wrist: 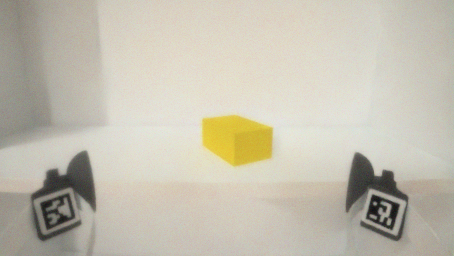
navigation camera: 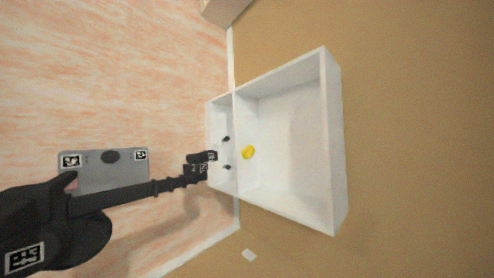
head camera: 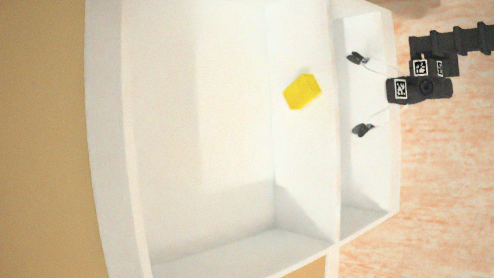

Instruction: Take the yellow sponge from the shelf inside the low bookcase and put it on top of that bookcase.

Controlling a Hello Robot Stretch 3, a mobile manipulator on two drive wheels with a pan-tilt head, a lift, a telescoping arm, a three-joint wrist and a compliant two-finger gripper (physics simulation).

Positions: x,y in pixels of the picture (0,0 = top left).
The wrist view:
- gripper: 222,174
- yellow sponge: 237,140
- low bookcase: 381,71
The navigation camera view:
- low bookcase: 300,116
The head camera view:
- gripper: 351,94
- yellow sponge: 305,88
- low bookcase: 178,112
